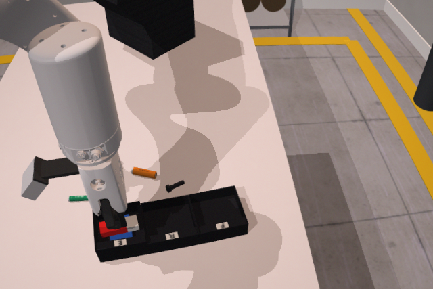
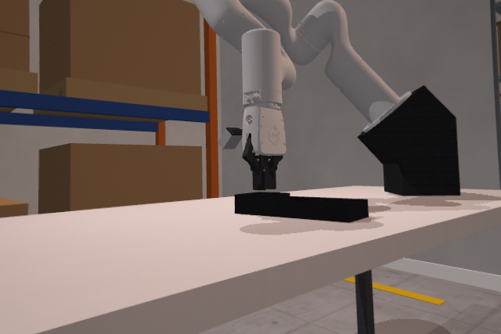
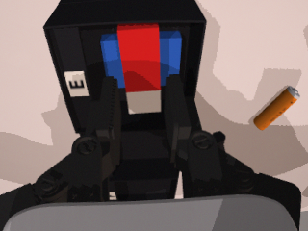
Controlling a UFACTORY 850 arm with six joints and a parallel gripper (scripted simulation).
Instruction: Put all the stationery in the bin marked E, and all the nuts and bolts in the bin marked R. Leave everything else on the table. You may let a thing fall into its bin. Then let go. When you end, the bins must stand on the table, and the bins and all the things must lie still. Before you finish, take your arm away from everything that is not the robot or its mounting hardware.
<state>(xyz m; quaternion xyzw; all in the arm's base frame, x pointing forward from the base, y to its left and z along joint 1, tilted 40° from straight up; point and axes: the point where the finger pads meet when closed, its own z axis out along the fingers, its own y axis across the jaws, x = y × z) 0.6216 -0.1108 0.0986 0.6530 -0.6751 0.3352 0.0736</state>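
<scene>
My hand is 10 mm to the right of the eraser and 40 mm above it. From my hand the other things lie so: blue block 60 mm below; green battery 100 mm behind, 60 mm to the right, 60 mm below; black three-compartment tray 20 mm ahead, 80 mm to the left, 50 mm below.
</scene>
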